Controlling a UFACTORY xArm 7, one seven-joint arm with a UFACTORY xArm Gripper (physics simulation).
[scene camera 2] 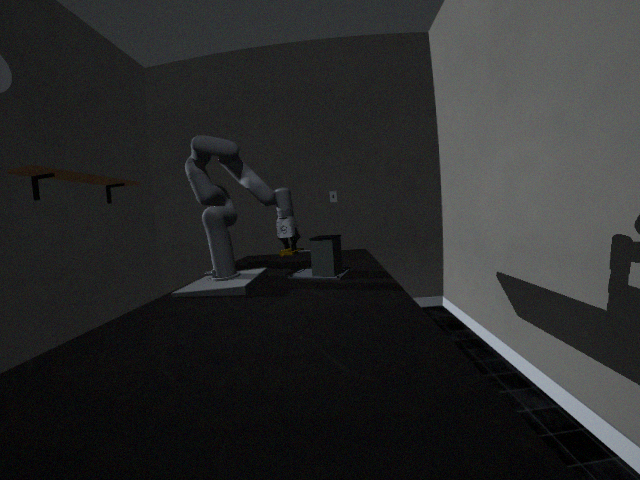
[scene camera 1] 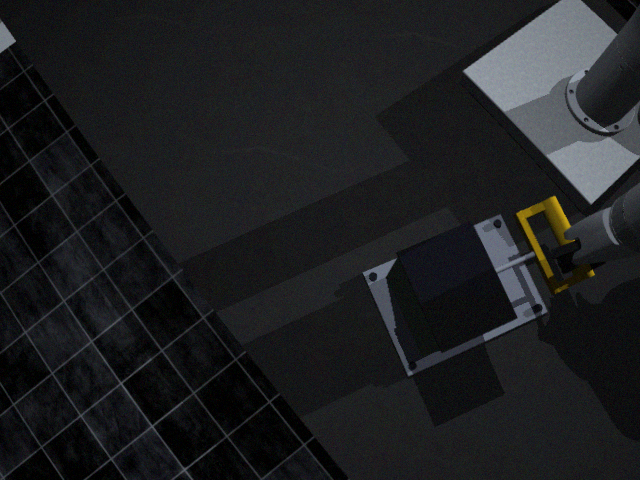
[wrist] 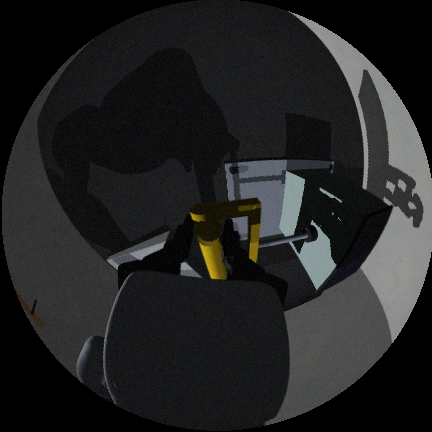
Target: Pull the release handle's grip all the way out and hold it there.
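The release handle's yellow grip is a rectangular frame with a thick round outer bar. It stands out from the dark box housing on a thin grey rod. A length of bare rod shows between the frame and the housing. My gripper is shut on the outer bar, one black finger on each side, with the inner finger inside the frame's opening. The arm hides part of the grip in the first scene view.
The housing stands on a pale bolted mounting plate. The arm's white base slab is near the handle's outer side. A wall shelf is at the left in the second scene view.
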